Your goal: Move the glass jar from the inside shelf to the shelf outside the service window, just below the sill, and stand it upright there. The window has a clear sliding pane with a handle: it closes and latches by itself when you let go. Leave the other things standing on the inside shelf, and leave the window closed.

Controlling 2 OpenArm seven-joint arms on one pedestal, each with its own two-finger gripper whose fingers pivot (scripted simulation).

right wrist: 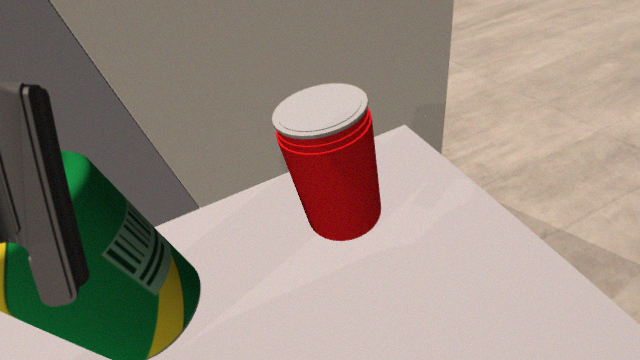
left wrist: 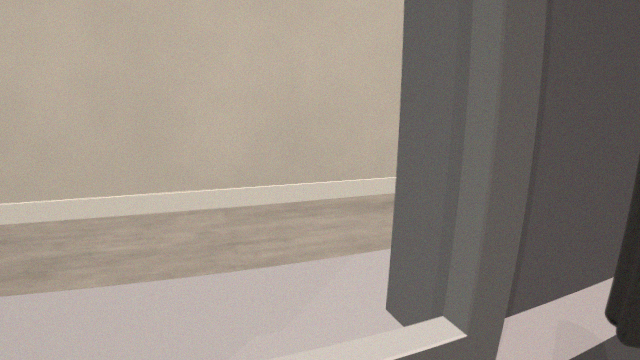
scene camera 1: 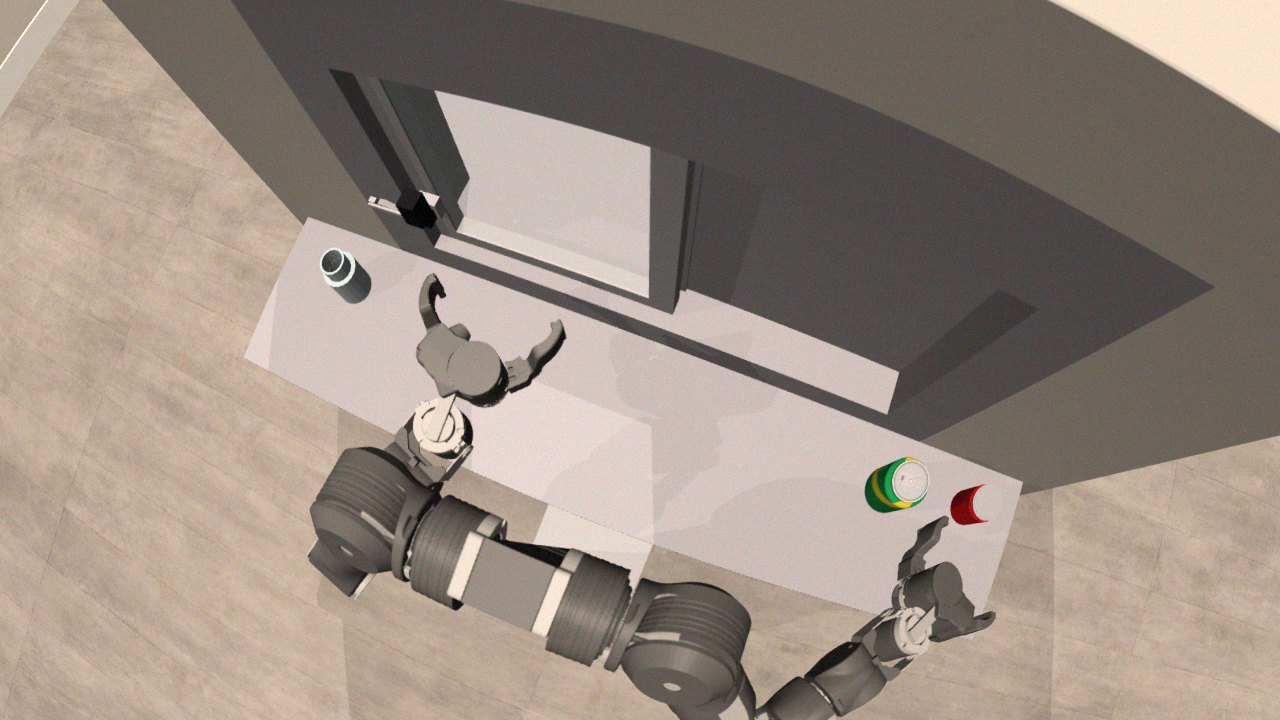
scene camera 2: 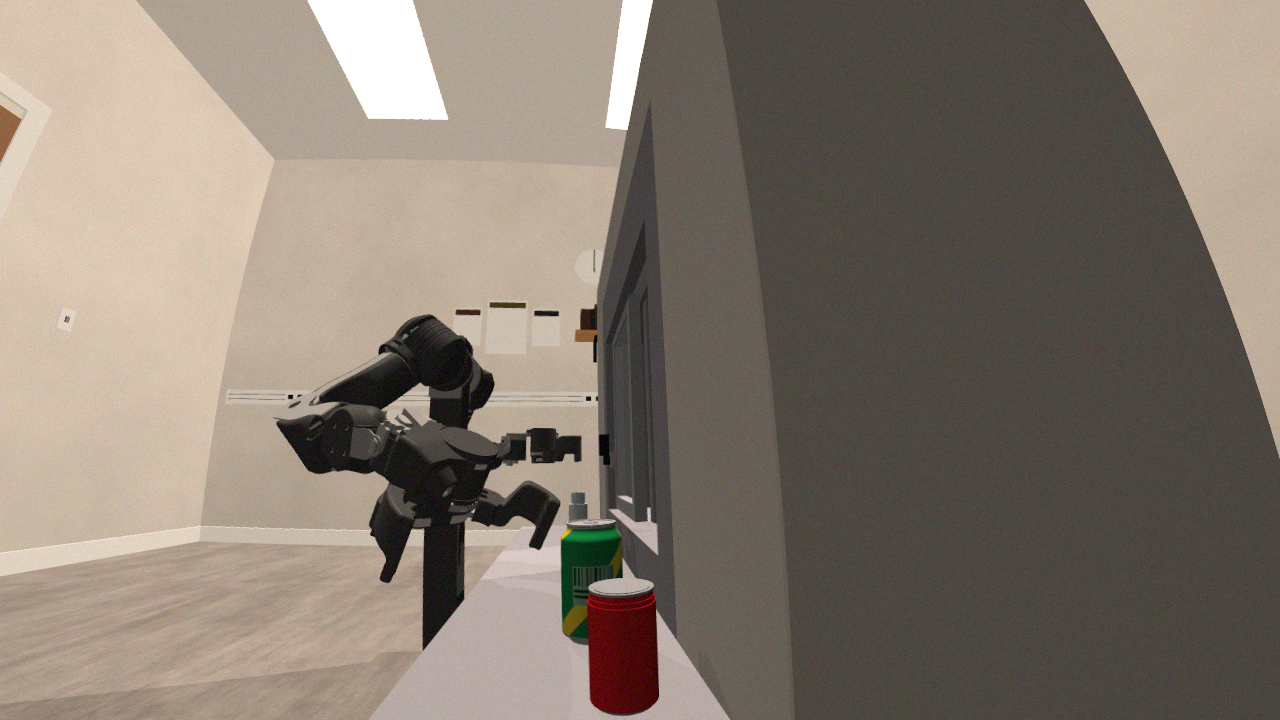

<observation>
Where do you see a window jamb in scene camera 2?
At 608, 349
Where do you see a sill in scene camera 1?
706, 328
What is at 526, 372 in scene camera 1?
The left gripper.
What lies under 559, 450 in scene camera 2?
The left gripper.
</observation>
